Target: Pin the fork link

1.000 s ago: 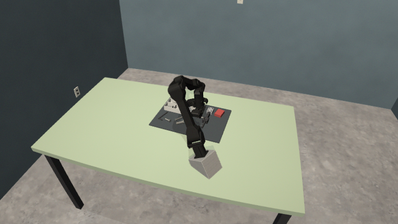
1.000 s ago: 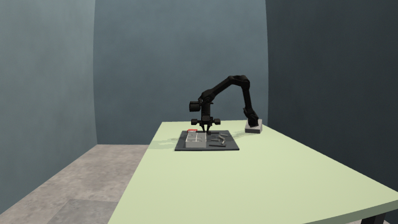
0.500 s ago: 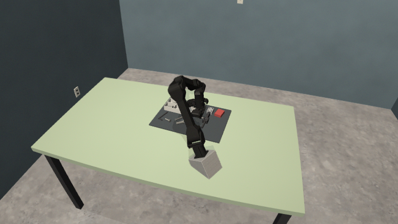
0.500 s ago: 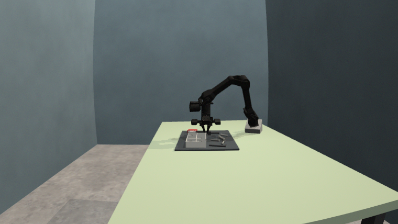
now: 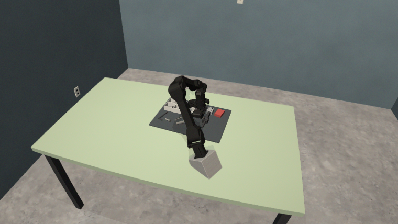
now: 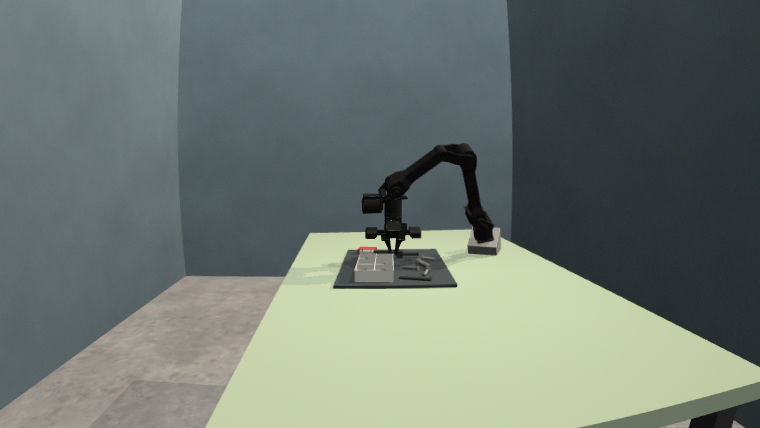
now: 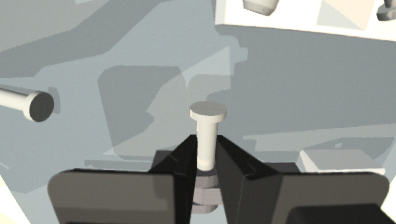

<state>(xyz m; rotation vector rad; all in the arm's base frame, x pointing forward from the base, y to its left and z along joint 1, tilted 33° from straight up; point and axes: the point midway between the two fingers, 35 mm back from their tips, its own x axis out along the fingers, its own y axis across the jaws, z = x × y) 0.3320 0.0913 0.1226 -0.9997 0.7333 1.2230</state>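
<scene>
Now: the eye plate 2 cm ahead of my hand, 3 cm to the right of it and 3 cm below it. Also, from my hand: red block 10 cm ahead, 9 cm to the right, 3 cm below; white parts box 4 cm ahead, 17 cm to the left, 3 cm below; mat 7 cm to the left, 5 cm below.
</scene>
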